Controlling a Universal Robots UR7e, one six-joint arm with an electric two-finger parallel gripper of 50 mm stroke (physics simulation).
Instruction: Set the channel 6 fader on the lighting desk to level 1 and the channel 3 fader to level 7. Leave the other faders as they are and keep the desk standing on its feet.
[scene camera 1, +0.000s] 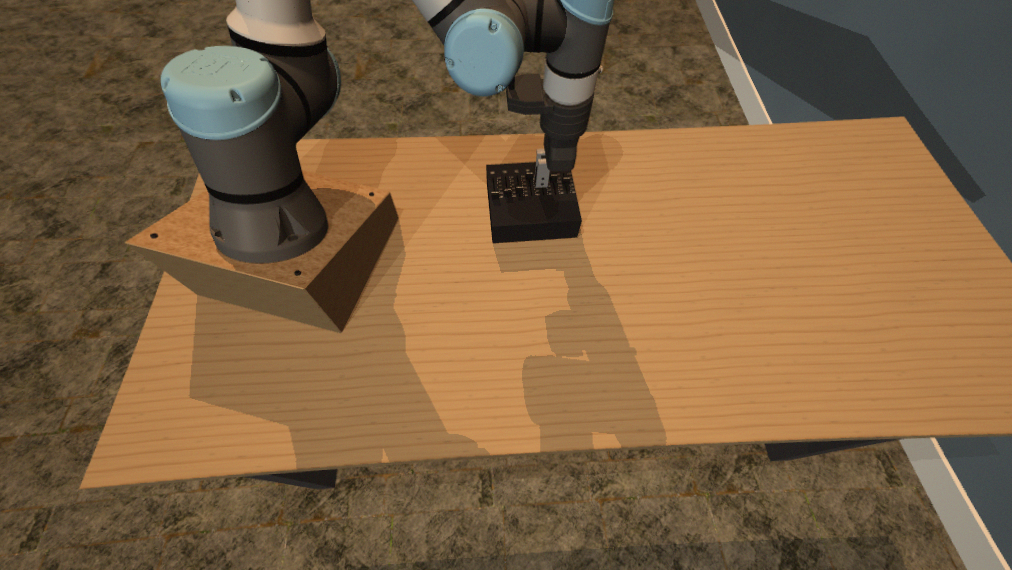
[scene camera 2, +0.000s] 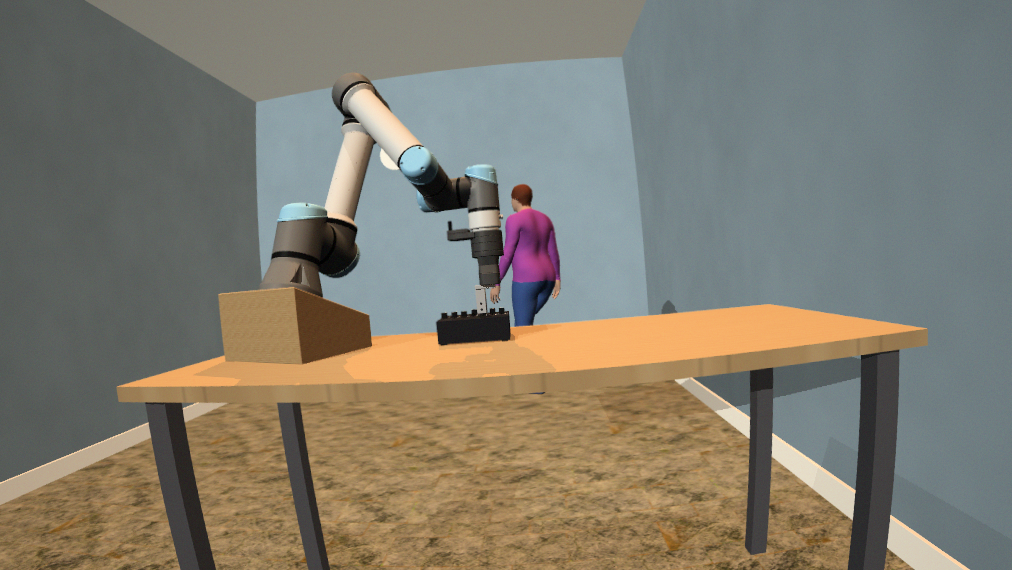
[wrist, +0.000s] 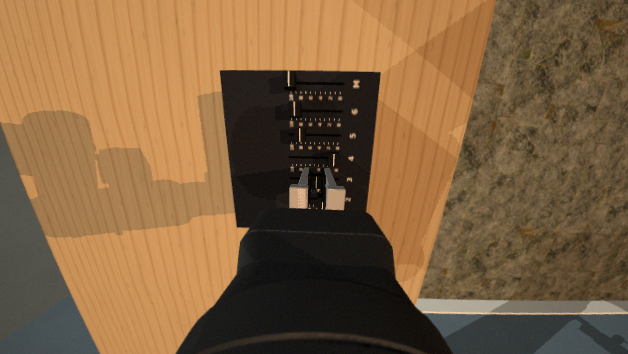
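Seen in the pictures: gripper, fingertip midpoint: (scene camera 1: 541, 182) (scene camera 2: 482, 312) (wrist: 316, 178); arm's base, origin of the base link: (scene camera 1: 274, 230) (scene camera 2: 289, 300).
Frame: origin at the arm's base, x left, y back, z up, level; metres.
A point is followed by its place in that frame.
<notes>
The black lighting desk (scene camera 1: 534, 218) @[x 0.084, y -0.401, z -0.073 m] (scene camera 2: 473, 329) @[x 0.073, y -0.407, z -0.096 m] (wrist: 257, 135) @[x 0.102, y -0.380, z -0.073 m] stands flat on the table. My gripper (scene camera 1: 541, 184) @[x 0.164, y -0.415, z -0.069 m] (scene camera 2: 481, 311) @[x 0.164, y -0.415, z -0.069 m] (wrist: 316, 178) @[x 0.164, y -0.415, z -0.069 m] points down over it and is shut on the channel 3 fader cap (wrist: 316, 184) @[x 0.165, y -0.419, z -0.060 m], which sits near the middle of its slot. Its scale is partly hidden by the fingers. The channel 6 fader cap (wrist: 295, 109) @[x 0.139, y -0.354, z -0.060 m] is close to the 10 end, at about 9. The channel 5 cap (wrist: 300, 134) @[x 0.145, y -0.374, z -0.060 m] is near 8, and the channel 4 cap (wrist: 333, 159) @[x 0.177, y -0.393, z -0.060 m] is near the 0 end. The fingers and gripper body hide much of channels 2 and 1 in the wrist view.
The master fader cap (wrist: 289, 80) @[x 0.132, y -0.332, z -0.060 m] is near 10. The arm's base stands on a wooden block (scene camera 1: 237, 290) @[x -0.078, y 0.056, z -0.049 m] (scene camera 2: 259, 327) @[x -0.083, y 0.035, z -0.051 m] at the left of the table (scene camera 1: 743, 283) @[x -0.013, y -0.773, z -0.128 m] (scene camera 2: 672, 332) @[x 0.020, y -0.832, z -0.128 m]. A person (scene camera 2: 532, 247) in a magenta top stands behind the table.
</notes>
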